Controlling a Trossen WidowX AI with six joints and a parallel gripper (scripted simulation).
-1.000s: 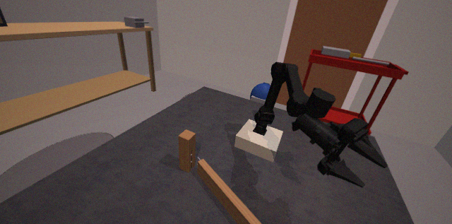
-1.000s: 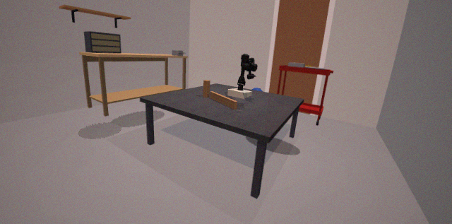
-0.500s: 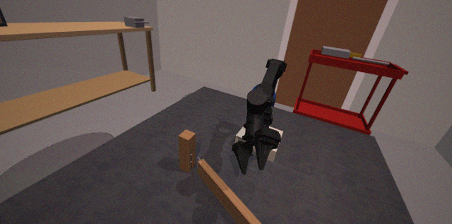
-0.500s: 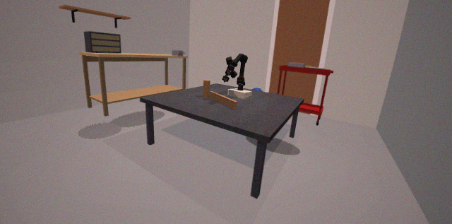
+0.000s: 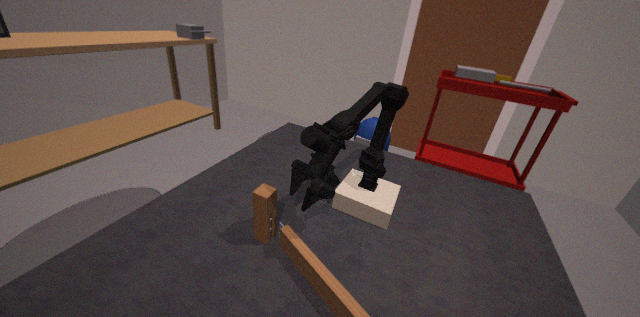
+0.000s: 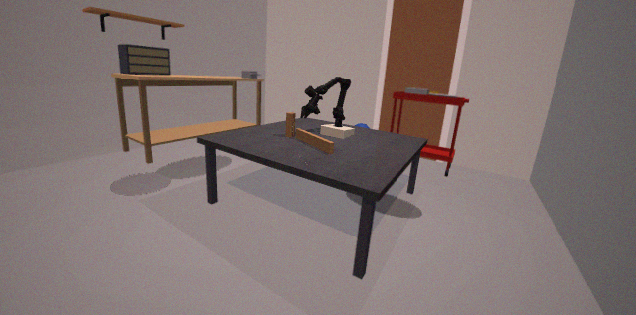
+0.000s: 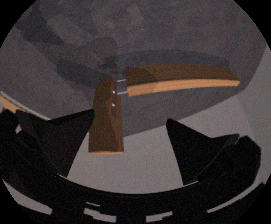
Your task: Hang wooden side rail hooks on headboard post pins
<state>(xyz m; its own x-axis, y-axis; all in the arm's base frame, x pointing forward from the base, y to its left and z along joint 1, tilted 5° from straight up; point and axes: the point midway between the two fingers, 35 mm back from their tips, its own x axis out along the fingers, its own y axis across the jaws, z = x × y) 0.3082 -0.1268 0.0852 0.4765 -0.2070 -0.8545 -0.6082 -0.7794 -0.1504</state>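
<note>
Right now the wooden headboard post is 40 mm ahead of my gripper tip, 80 mm to the right of it and 60 mm below it.
</note>
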